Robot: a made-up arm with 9 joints.
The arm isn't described. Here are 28 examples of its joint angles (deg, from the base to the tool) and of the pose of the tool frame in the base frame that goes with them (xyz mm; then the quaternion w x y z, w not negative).
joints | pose
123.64 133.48 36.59 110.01 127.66 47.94 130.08 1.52 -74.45 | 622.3 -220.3 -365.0 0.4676 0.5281 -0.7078 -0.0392
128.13 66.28 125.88 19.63 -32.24 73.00 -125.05 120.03 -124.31 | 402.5 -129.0 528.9 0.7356 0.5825 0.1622 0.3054
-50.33 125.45 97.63 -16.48 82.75 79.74 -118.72 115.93 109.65 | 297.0 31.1 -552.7 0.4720 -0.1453 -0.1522 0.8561
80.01 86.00 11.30 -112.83 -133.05 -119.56 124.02 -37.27 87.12 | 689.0 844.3 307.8 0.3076 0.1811 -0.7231 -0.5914
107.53 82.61 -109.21 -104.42 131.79 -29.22 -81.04 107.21 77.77 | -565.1 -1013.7 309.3 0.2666 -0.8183 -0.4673 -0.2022
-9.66 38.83 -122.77 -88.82 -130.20 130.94 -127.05 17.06 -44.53 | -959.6 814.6 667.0 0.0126 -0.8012 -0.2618 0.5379
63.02 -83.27 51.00 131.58 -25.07 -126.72 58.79 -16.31 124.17 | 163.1 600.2 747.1 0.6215 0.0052 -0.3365 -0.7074
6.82 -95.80 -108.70 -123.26 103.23 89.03 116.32 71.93 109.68 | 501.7 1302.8 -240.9 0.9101 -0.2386 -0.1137 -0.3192
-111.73 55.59 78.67 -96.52 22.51 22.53 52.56 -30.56 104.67 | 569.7 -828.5 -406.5 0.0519 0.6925 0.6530 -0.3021
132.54 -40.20 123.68 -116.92 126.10 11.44 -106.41 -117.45 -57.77 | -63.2 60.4 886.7 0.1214 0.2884 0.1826 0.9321
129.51 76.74 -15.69 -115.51 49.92 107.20 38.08 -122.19 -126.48 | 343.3 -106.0 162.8 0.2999 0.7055 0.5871 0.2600
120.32 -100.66 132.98 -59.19 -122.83 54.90 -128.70 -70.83 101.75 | -1017.6 -1138.5 -30.8 0.4464 0.6322 -0.4719 0.4223
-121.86 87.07 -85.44 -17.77 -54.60 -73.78 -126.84 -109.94 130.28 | -326.6 448.8 -613.1 0.0690 -0.3298 0.9409 0.0347
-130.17 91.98 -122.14 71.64 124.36 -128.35 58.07 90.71 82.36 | -666.2 -446.4 -1219.8 0.4200 0.4700 -0.5555 0.5423
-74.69 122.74 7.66 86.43 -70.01 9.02 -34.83 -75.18 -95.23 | -200.1 610.0 205.1 0.7212 -0.4414 -0.5125 -0.1495
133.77 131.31 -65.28 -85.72 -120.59 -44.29 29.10 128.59 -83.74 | 121.0 295.2 758.2 0.2054 0.7837 -0.4234 0.4055
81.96 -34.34 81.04 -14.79 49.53 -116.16 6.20 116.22 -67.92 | 39.5 312.5 814.4 0.4618 -0.2878 -0.2174 0.8104
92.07 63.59 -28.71 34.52 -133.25 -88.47 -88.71 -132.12 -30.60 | -23.6 -228.9 -382.6 0.4282 0.7685 -0.3536 0.3180
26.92 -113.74 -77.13 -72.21 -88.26 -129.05 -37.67 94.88 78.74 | 687.8 741.5 1136.7 0.7436 0.3362 0.3270 -0.4766
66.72 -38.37 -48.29 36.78 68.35 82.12 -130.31 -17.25 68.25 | -373.9 273.9 -96.1 0.4983 0.4774 -0.7229 0.0348
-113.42 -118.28 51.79 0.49 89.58 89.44 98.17 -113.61 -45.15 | -601.8 714.0 -413.4 0.3737 -0.9160 -0.0102 -0.1455
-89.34 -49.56 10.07 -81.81 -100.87 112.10 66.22 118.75 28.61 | -575.6 439.8 -682.0 0.5226 -0.5385 -0.4052 -0.5222
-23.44 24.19 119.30 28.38 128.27 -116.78 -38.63 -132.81 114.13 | 304.6 939.0 247.7 0.6219 0.0484 0.7305 0.2780
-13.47 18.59 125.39 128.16 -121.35 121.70 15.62 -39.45 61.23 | -318.8 1066.5 -536.5 0.3576 0.8821 -0.3007 0.0605
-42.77 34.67 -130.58 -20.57 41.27 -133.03 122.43 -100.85 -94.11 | -190.0 995.8 -123.6 0.3281 -0.8151 -0.3254 -0.3495
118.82 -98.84 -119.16 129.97 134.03 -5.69 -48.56 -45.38 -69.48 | 493.5 -880.6 777.0 0.4304 0.4843 0.6719 -0.3587
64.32 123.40 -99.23 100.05 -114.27 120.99 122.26 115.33 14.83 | -735.5 -267.8 1213.4 0.0881 -0.7351 -0.4598 0.4903
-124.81 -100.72 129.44 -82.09 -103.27 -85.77 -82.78 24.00 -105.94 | -381.7 -147.5 -860.8 0.7027 0.4464 0.3931 -0.3903
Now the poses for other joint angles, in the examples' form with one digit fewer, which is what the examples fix.
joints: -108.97 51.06 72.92 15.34 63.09 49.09 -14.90 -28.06 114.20
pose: 209 225 -246 0.394 0.342 -0.762 -0.383
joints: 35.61 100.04 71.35 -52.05 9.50 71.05 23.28 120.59 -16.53
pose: 781 508 670 0.094 -0.021 -0.521 0.848
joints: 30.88 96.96 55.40 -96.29 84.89 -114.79 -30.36 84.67 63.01
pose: 283 -448 745 0.680 -0.025 0.280 0.677
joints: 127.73 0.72 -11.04 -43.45 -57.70 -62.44 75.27 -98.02 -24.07
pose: -121 -750 590 0.459 0.218 0.741 -0.439
